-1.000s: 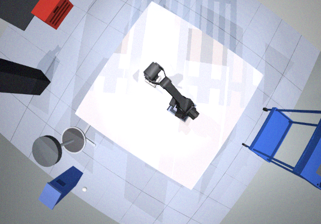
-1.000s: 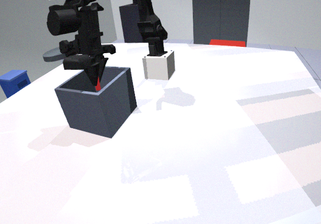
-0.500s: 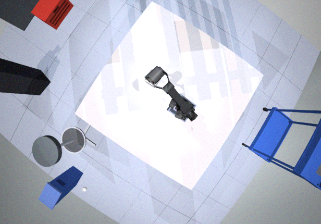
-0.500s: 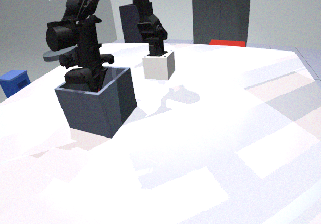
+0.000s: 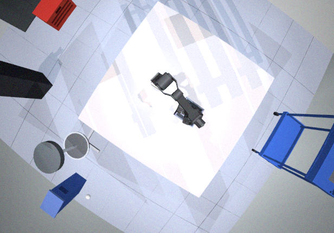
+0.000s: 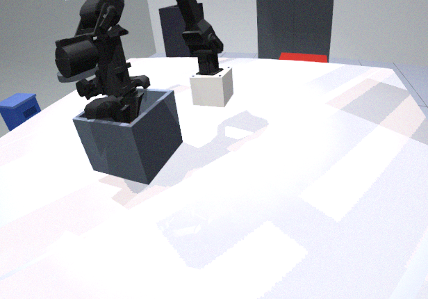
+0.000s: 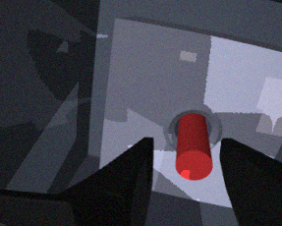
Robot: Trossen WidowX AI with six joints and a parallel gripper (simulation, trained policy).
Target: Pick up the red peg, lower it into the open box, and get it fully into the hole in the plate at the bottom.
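The red peg is 2 cm below my gripper tip. Round my gripper tip: pale plate (3 cm below).
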